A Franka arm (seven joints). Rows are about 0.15 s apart.
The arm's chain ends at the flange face. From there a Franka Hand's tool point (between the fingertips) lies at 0.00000 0.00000 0.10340 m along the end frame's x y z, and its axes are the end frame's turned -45 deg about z.
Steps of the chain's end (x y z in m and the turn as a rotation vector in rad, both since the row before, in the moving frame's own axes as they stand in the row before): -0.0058 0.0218 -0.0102 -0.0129 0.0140 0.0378; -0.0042 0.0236 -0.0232 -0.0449 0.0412 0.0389; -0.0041 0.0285 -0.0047 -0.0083 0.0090 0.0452; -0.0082 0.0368 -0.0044 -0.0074 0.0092 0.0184; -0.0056 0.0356 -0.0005 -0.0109 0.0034 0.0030; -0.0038 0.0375 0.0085 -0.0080 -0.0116 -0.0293; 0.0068 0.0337 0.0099 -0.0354 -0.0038 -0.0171; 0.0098 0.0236 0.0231 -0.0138 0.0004 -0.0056
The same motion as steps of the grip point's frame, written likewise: -0.0195 0.0133 -0.0102 -0.0190 0.0008 0.0378; -0.0201 0.0200 -0.0234 -0.0609 -0.0026 0.0389; -0.0230 0.0185 -0.0047 -0.0122 0.0005 0.0452; -0.0317 0.0214 -0.0044 -0.0117 0.0013 0.0184; -0.0297 0.0223 -0.0005 -0.0101 -0.0053 0.0030; -0.0306 0.0236 0.0085 0.0025 -0.0139 -0.0293; -0.0219 0.0310 0.0098 -0.0223 -0.0277 -0.0171; -0.0107 0.0247 0.0231 -0.0100 -0.0095 -0.0056
